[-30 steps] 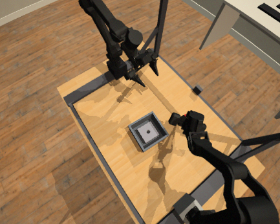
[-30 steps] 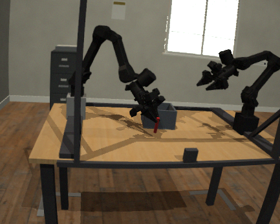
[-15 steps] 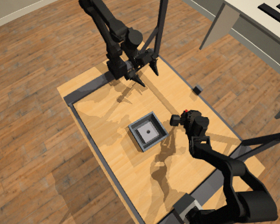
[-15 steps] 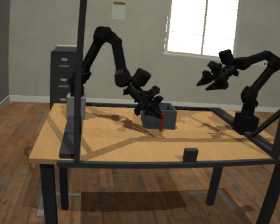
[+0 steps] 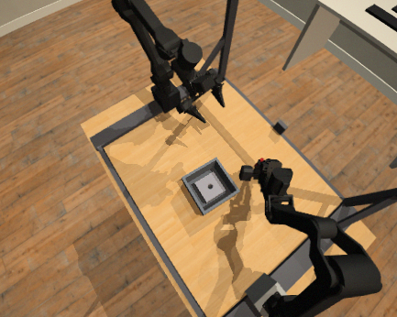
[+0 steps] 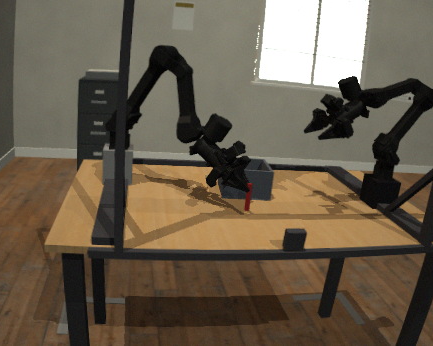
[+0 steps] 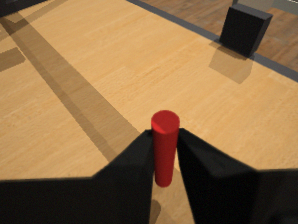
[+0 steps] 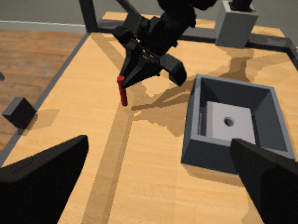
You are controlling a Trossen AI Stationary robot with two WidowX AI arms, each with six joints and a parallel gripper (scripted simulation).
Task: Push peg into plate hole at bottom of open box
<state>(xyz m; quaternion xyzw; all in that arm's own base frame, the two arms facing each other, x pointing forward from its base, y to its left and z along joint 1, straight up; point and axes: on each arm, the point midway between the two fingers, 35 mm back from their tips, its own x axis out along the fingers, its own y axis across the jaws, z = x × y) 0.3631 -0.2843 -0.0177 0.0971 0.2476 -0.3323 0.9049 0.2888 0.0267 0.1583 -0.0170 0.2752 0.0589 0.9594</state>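
The plate is 210 mm ahead of my left hand, 20 mm to the right of it and 60 mm below it. Round my left hand: red peg 10 mm behind, 20 mm to the right, 40 mm below; grey box 220 mm ahead, 20 mm to the right, 70 mm below.
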